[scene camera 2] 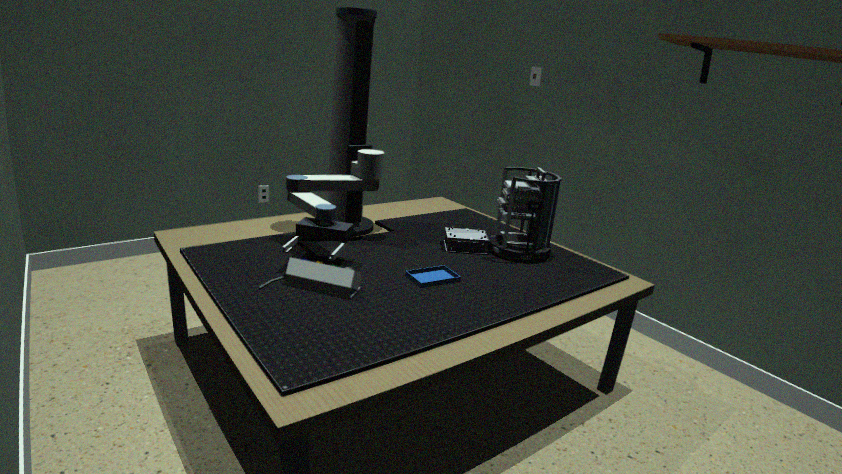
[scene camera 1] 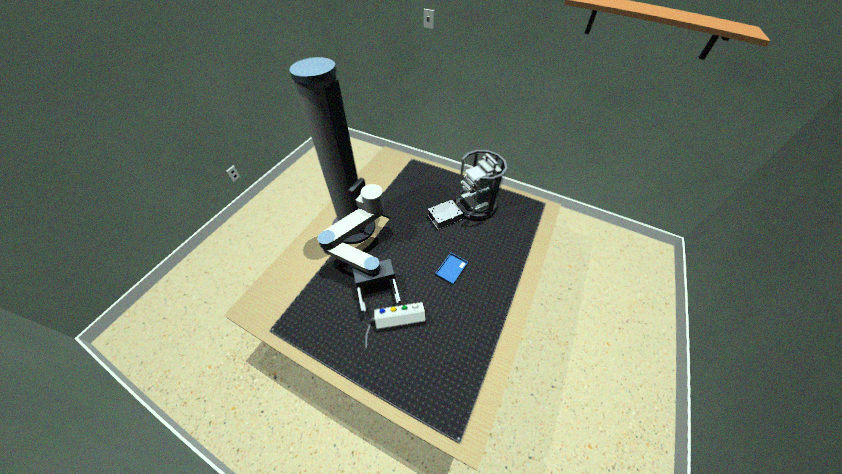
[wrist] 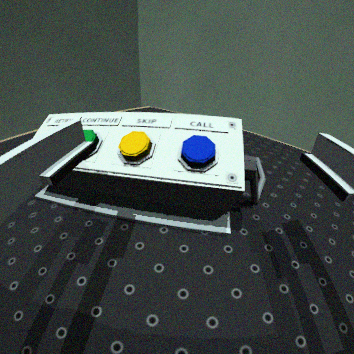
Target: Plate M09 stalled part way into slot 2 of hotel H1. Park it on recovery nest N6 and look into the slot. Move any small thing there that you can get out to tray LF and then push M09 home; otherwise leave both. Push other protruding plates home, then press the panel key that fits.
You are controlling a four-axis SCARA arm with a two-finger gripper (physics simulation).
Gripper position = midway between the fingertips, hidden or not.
My gripper [scene camera 1: 381, 306] carries nothing. Also in view: a blue CALL button [wrist: 197, 150] and a yellow SKIP button [wrist: 134, 145].
My gripper shows as well in the wrist view [wrist: 200, 135].
